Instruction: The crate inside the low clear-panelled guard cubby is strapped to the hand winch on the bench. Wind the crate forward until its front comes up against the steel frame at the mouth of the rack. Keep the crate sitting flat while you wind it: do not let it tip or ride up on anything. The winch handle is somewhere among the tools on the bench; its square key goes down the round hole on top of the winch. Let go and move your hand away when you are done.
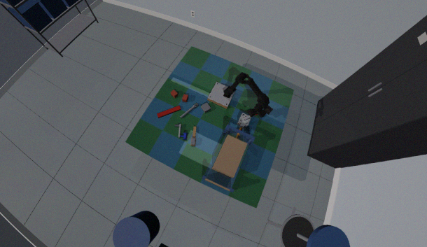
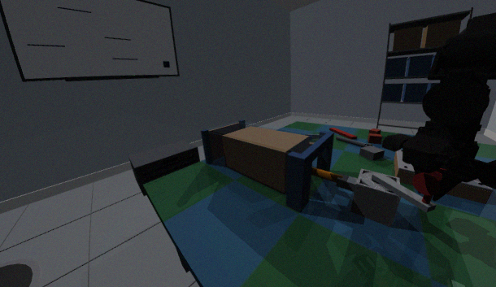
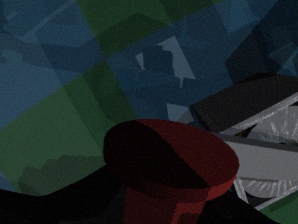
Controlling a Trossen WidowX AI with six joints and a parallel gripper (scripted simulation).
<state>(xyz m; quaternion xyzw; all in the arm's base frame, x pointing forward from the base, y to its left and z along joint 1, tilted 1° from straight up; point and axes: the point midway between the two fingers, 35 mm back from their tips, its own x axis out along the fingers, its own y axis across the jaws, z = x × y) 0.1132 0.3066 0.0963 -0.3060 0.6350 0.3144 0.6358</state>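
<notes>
Right now the grey crank arm is 3 cm ahead of my gripper tip, 2 cm to the right of it and 1 cm below it. From my gripper tip the other things lie so: red knob 2 cm above; blue steel frame 24 cm ahead, 7 cm to the right, 1 cm below; grey winch 6 cm ahead, 7 cm to the right, 8 cm below.
</notes>
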